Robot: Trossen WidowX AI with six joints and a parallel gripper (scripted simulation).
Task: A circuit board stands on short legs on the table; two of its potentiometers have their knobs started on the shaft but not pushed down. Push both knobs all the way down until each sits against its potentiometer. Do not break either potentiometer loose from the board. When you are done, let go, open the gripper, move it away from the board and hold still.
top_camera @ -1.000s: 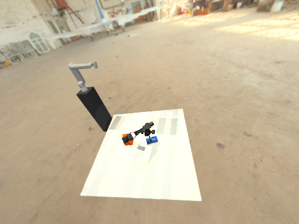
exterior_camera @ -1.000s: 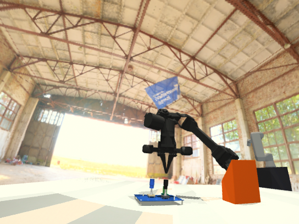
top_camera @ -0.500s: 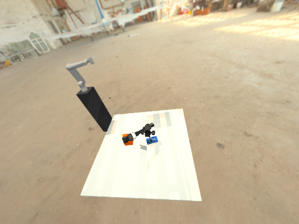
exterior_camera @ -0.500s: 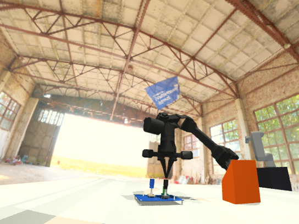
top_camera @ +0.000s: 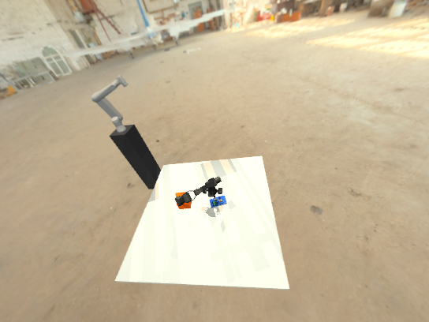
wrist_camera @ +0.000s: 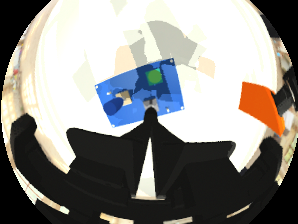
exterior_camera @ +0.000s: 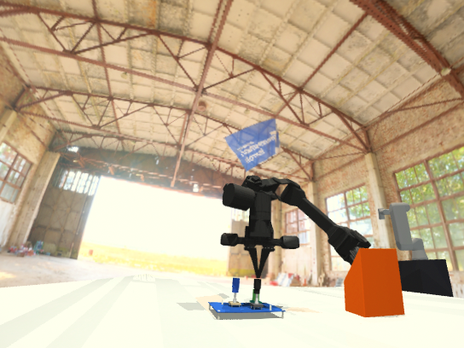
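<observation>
The black knob is 20 mm below my gripper tip. Also, from my gripper tip: blue knob 50 mm ahead, 10 mm to the right, 20 mm below.
</observation>
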